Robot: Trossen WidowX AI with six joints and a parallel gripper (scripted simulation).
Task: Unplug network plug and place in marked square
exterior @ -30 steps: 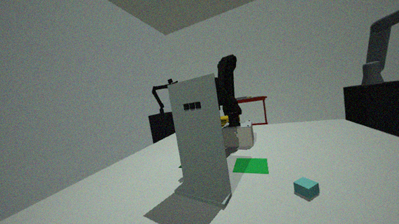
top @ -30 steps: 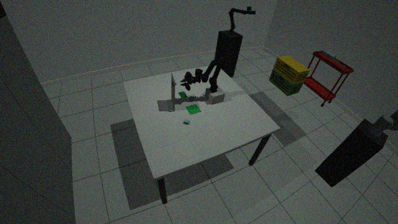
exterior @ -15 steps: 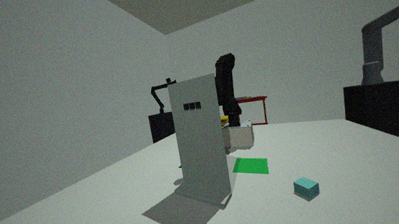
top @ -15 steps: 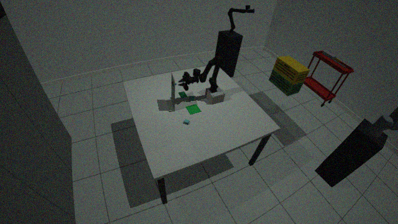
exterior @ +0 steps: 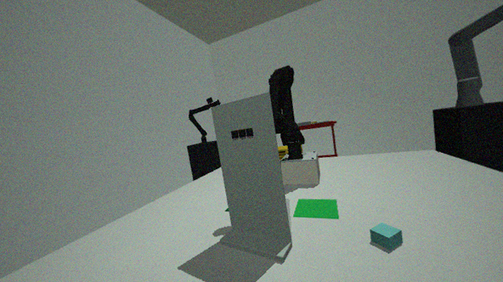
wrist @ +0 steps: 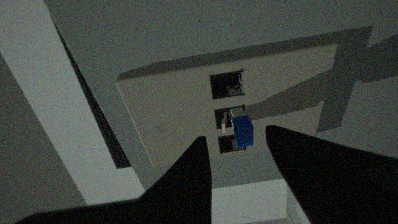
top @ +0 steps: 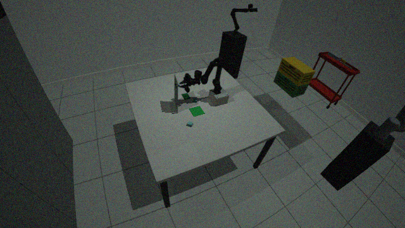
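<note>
The blue network plug lies 20 mm ahead of my gripper tip and 10 mm to the right of it. From my gripper tip the other things lie so: thin pale tab 20 mm ahead, 10 mm to the right; green marked square 130 mm behind, 130 mm to the left, 260 mm below; grey upright panel 30 mm ahead, 10 mm to the right, 110 mm below.
</note>
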